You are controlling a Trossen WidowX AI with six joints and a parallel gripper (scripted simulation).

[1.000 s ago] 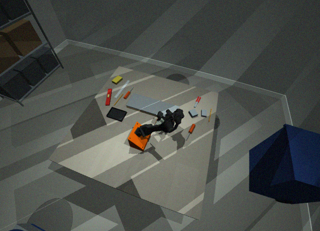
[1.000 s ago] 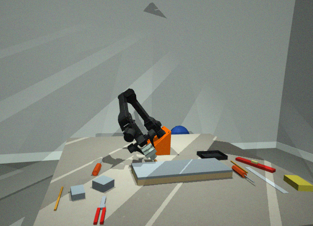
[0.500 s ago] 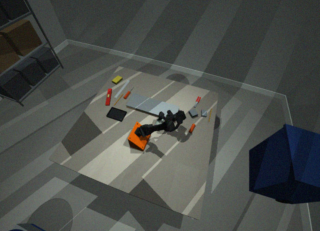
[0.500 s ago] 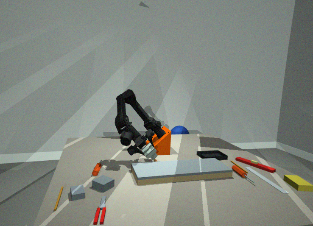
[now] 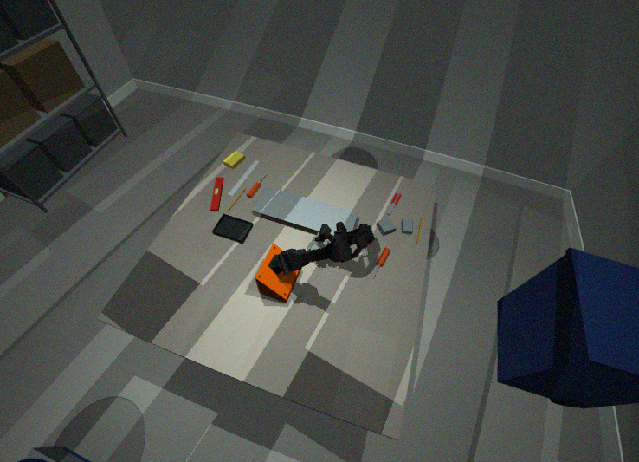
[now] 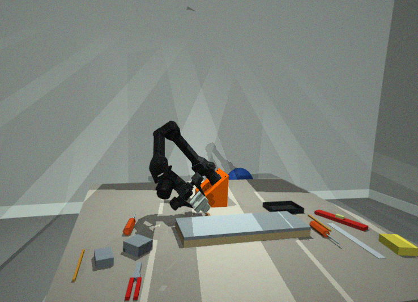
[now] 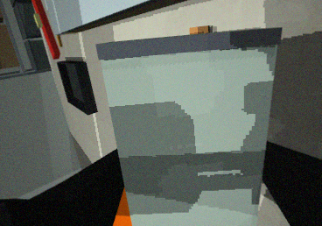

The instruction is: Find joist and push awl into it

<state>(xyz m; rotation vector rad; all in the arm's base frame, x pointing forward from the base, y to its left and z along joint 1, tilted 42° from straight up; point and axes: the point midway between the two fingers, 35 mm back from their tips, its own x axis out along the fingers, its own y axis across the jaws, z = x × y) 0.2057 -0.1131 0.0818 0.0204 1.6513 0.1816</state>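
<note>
My gripper tip is now 10 mm past the awl, 40 mm to the right of it and 60 mm above it. From my gripper tip the other things lie so: ruler (260 mm ahead, 590 mm to the left, 70 mm below); then stud finder (20 mm ahead, 20 mm to the left, 20 mm below); then black tray (70 mm behind, 440 mm to the left, 60 mm below).
</note>
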